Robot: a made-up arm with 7 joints.
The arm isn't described. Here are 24 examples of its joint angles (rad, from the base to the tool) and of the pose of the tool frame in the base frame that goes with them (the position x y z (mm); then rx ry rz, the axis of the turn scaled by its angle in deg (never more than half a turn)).
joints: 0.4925 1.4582 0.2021 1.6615 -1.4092 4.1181 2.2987
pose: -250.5 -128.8 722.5 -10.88 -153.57 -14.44
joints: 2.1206 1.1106 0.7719 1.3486 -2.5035 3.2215 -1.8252
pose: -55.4 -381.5 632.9 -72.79 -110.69 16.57
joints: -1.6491 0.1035 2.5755 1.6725 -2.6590 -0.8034 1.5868
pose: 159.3 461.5 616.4 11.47 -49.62 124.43
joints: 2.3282 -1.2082 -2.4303 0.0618 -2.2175 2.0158 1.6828
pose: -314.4 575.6 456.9 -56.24 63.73 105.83
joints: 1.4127 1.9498 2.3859 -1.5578 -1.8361 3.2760 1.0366
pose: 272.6 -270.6 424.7 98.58 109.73 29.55
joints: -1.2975 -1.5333 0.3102 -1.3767 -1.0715 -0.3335 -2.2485
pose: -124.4 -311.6 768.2 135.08 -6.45 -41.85
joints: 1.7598 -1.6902 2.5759 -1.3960 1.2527 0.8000 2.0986
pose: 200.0 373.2 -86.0 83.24 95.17 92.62
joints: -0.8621 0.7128 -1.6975 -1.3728 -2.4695 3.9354 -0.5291
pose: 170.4 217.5 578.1 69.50 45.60 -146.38
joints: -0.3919 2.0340 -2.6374 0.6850 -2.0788 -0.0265 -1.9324
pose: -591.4 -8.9 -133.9 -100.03 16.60 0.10
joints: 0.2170 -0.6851 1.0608 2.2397 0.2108 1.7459 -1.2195
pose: 163.1 299.1 261.5 -78.89 -115.79 -46.68
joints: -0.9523 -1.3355 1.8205 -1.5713 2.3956 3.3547 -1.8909
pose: -146.4 -437.2 427.0 33.44 109.80 -17.81
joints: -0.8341 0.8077 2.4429 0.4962 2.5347 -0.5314 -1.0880
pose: -462.9 477.4 613.2 43.95 -70.35 47.97
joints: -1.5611 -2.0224 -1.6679 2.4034 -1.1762 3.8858 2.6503
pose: -341.1 -88.9 338.3 14.95 165.09 -25.50
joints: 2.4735 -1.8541 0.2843 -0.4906 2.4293 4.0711 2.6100
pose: -490.4 332.5 361.0 34.42 129.04 -10.95
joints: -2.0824 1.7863 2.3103 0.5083 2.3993 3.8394 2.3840
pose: 229.0 442.1 -0.7 56.27 36.40 -53.06
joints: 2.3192 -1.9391 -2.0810 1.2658 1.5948 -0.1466 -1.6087
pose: 99.6 633.0 354.7 30.90 146.87 6.80
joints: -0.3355 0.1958 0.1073 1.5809 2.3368 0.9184 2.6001
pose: 404.9 -75.0 606.7 37.29 53.57 98.28
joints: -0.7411 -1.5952 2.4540 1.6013 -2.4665 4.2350 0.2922
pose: 370.4 -165.3 648.2 127.71 -31.39 -59.60
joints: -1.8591 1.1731 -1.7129 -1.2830 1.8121 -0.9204 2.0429
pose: 394.6 209.8 665.3 -43.97 -68.12 84.14
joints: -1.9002 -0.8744 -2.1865 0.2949 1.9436 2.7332 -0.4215
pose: -326.7 -303.0 736.2 -15.39 19.41 26.17
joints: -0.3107 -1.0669 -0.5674 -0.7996 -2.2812 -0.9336 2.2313
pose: 321.5 103.9 818.9 -123.52 -71.07 89.61
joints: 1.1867 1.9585 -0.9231 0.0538 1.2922 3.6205 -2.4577
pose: -137.8 -567.7 196.9 -37.15 125.62 31.40
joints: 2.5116 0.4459 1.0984 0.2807 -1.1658 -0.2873 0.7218
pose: 228.8 -171.4 1007.5 -52.39 -69.59 -12.20
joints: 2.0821 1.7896 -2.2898 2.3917 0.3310 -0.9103 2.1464
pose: 156.0 236.2 180.8 44.09 31.38 -123.77
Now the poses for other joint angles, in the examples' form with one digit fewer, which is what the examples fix.
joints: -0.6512 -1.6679 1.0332 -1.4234 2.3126 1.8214 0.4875
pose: 135 -521 509 74.4 11.3 -43.3
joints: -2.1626 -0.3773 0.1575 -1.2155 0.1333 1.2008 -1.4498
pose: 20 295 794 -25.8 8.7 -12.7
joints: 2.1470 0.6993 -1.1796 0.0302 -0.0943 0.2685 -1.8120
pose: 308 -390 877 58.8 69.7 130.2
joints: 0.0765 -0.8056 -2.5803 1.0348 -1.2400 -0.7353 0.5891
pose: 199 -203 945 -65.6 -95.2 -33.7
